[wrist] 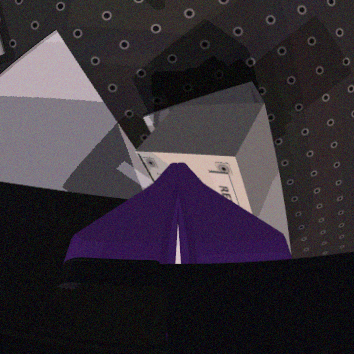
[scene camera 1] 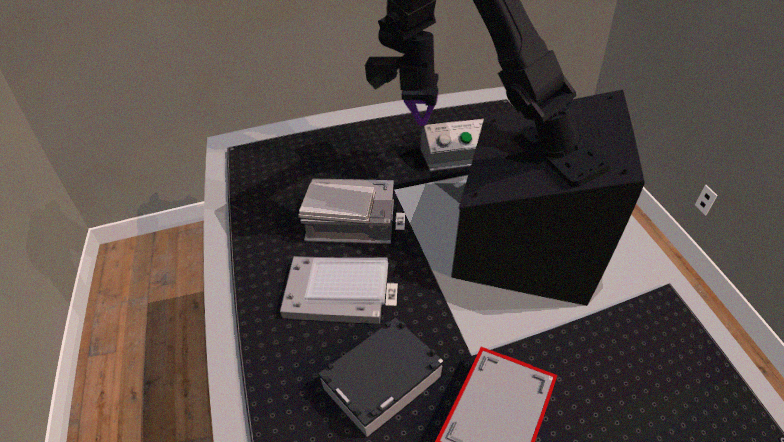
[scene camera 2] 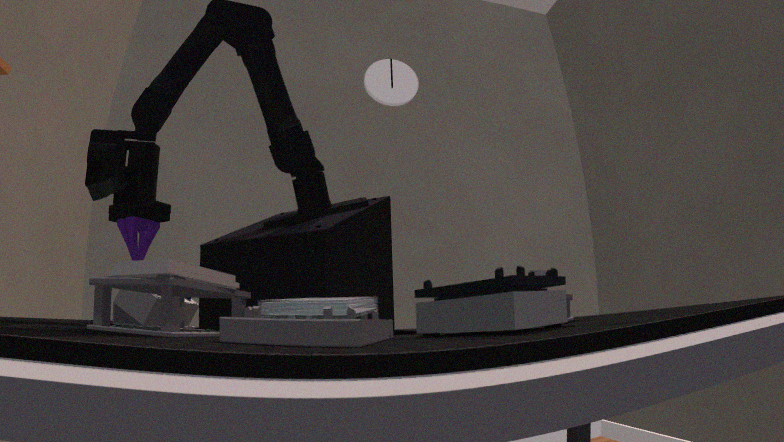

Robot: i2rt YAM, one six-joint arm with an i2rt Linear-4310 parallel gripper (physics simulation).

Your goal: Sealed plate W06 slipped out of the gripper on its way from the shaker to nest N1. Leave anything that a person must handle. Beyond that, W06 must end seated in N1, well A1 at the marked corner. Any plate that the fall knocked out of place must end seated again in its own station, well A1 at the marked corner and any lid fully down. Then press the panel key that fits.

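Pixels of known places: gripper, fingertip midpoint: (wrist: 177, 174) (scene camera 1: 422, 125); arm's base at its link origin: (scene camera 1: 563, 150) (scene camera 2: 316, 214).
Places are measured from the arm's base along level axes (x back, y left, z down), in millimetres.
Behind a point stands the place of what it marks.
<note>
My gripper (scene camera 1: 421, 121) {x -139, y -301, z 122 mm} (scene camera 2: 137, 259) {x -139, y -301, z 122 mm} (wrist: 177, 174) {x -139, y -301, z 122 mm} is shut and empty, fingertips together. It is over the left end of the key panel (scene camera 1: 448, 159) {x -80, y -287, z 213 mm} (wrist: 200, 127) {x -128, y -310, z 176 mm}, whose white key (scene camera 1: 443, 140) {x -97, y -280, z 155 mm} and green key (scene camera 1: 465, 137) {x -46, y -280, z 154 mm} show in scene camera 1. The fingers hide most of the panel face in the wrist view. A pale plate (scene camera 1: 339, 198) {x -344, y -147, z 152 mm} lies on raised nest N1 (scene camera 1: 384, 207) {x -266, y -119, z 168 mm} (scene camera 2: 102, 303) {x -387, y -220, z 195 mm}, toward the side away from its label; I cannot read its name or tell whether it is fully seated. A clear-white plate (scene camera 1: 346, 278) {x -363, y 18, z 180 mm} (scene camera 2: 318, 305) {x -427, y 11, z 189 mm} lies flat on nest N2 (scene camera 1: 296, 281) {x -446, y -13, z 201 mm} (scene camera 2: 307, 331) {x -469, y 3, z 211 mm}.
A dark-topped station (scene camera 1: 384, 362) {x -340, y 189, z 168 mm} (scene camera 2: 491, 312) {x -408, y 173, z 200 mm} stands angled beyond N2. A red-edged pale station (scene camera 1: 502, 398) {x -196, y 282, z 183 mm} with corner brackets lies beside it, partly out of view. The black arm pedestal (scene camera 1: 543, 236) {x -64, y 89, z 91 mm} (scene camera 2: 329, 263) {x -170, y 24, z 117 mm} stands right of the nests and hides the panel's right end in scene camera 1.
</note>
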